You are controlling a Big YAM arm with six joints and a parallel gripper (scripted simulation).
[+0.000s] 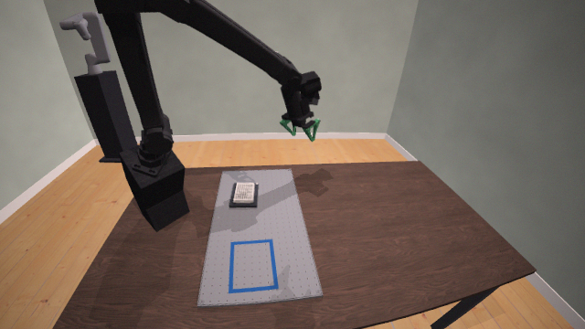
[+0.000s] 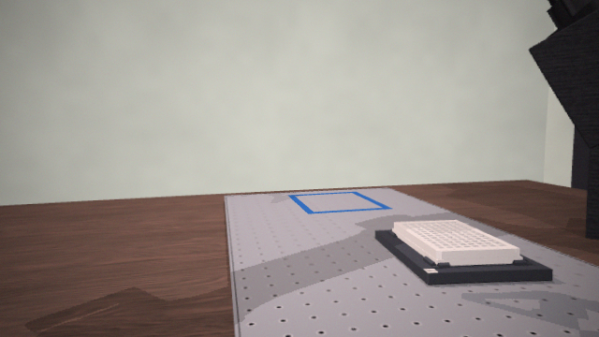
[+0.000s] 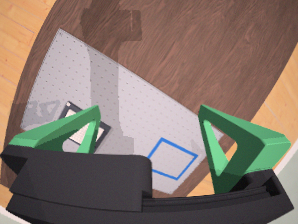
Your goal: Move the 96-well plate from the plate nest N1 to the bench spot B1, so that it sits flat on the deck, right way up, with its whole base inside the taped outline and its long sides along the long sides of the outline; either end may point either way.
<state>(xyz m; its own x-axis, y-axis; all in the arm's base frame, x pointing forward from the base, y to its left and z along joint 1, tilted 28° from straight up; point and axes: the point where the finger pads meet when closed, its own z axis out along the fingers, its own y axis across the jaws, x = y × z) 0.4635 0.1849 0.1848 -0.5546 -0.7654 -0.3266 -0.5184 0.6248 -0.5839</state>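
Right now the white 96-well plate is 24 cm behind my hand, 4 cm to the left of it and 31 cm below it. From my hand the other things lie so: dark plate nest: 24 cm behind, 4 cm to the left, 32 cm below.
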